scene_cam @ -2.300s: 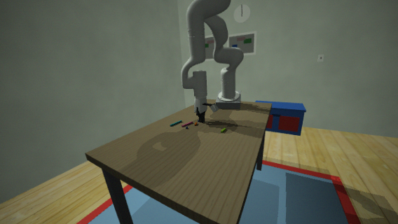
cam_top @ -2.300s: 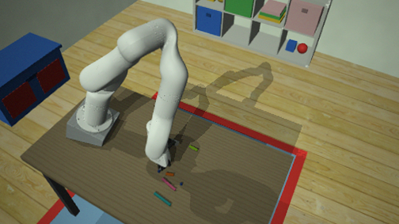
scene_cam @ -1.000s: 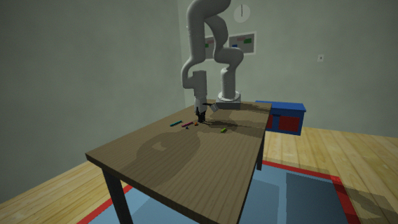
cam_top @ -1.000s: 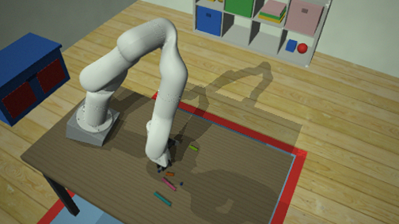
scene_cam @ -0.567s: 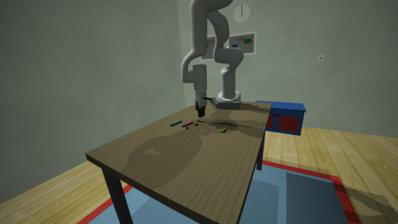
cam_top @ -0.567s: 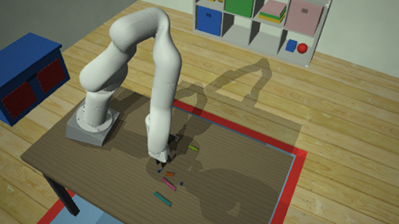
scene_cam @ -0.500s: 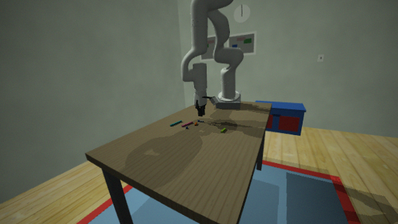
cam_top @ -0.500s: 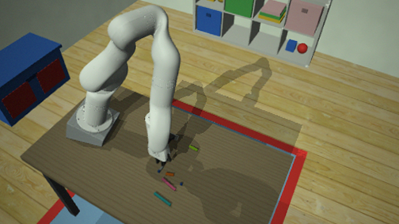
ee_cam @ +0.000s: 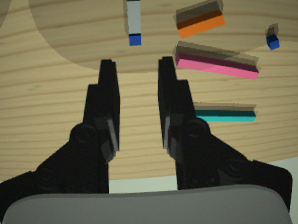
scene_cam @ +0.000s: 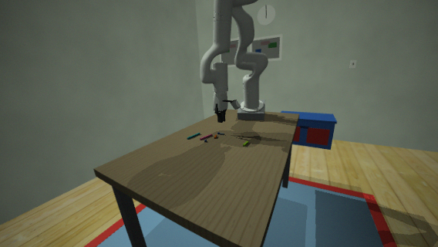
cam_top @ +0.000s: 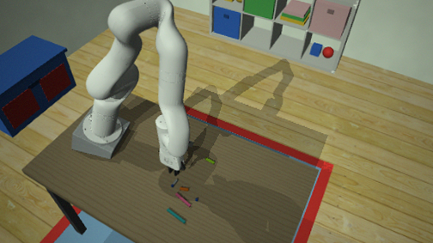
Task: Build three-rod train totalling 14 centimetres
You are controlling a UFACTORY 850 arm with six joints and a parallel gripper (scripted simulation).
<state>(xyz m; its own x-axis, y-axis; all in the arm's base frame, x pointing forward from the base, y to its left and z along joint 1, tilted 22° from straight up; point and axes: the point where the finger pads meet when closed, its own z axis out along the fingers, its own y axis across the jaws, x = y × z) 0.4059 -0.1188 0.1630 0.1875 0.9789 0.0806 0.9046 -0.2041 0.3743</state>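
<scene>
Right now the turquoise rod is 16 cm to the right of my hand, 10 cm below it and 7 cm ahead of it. Round my hand: pink rod 10 cm below, 8 cm to the right, 7 cm ahead; grey rod 10 cm below; orange rod 10 cm below, 5 cm ahead, 2 cm to the right.
</scene>
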